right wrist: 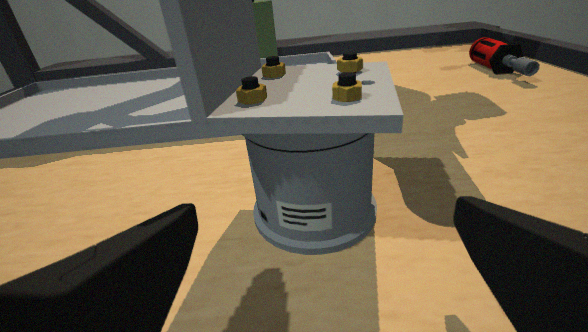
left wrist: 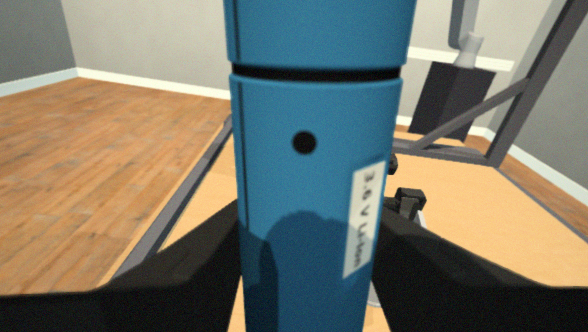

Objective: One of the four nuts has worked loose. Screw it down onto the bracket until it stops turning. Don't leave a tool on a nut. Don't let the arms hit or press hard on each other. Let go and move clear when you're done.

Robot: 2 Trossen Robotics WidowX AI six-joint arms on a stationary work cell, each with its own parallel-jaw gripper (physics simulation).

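Places are measured from the left arm's base along level axes (x back, y up, z left), in centimetres.
Pixels of known places: left gripper, between the fingertips: [left wrist: 302, 209]; right gripper, between the fingertips: [right wrist: 324, 212].
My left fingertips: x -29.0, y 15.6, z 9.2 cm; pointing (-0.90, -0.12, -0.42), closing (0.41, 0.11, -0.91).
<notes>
Behind a point stands the place of what it marks.
Four brass nuts sit on black studs on the bracket's grey plate [right wrist: 310, 107] @[x -41.3, y -1.9, z -11.8 cm]: front left [right wrist: 251, 94] @[x -39.5, y -1.5, z -13.2 cm], front right [right wrist: 347, 91] @[x -41.8, y -1.5, z -10.7 cm], back left [right wrist: 273, 69] @[x -36.8, y -1.5, z -11.0 cm] and back right [right wrist: 349, 64] @[x -39.0, y -1.4, z -8.4 cm]. Less stud shows above the back right nut, which seems to sit slightly higher. The plate rests on a grey cylinder [right wrist: 310, 175] @[x -41.3, y -4.5, z -12.0 cm]. My left gripper [left wrist: 302, 209] @[x -29.0, y 15.6, z 9.2 cm] is shut on a blue cylindrical power tool [left wrist: 320, 110] @[x -26.1, y 20.4, z 11.2 cm], labelled 3.6 V Li-Ion; its working end is out of view. My right gripper [right wrist: 324, 212] @[x -42.9, y -5.1, z -12.5 cm] is open and empty, in front of the cylinder and below the plate.
A red tool with a grey nose [right wrist: 490, 54] @[x -30.0, y -6.6, z 18.1 cm] lies at the back right. The bracket's upright wall [right wrist: 215, 55] @[x -38.3, y -0.2, z -13.9 cm] rises at the plate's left. A grey tray [right wrist: 100, 141] @[x -21.9, y -7.8, z -20.2 cm] lies behind it, with a green block [right wrist: 265, 30] @[x -5.0, y -3.8, z 3.4 cm] beyond. Black arm parts [left wrist: 411, 196] @[x -45.5, y -0.6, z -21.6 cm] show right of the blue tool.
</notes>
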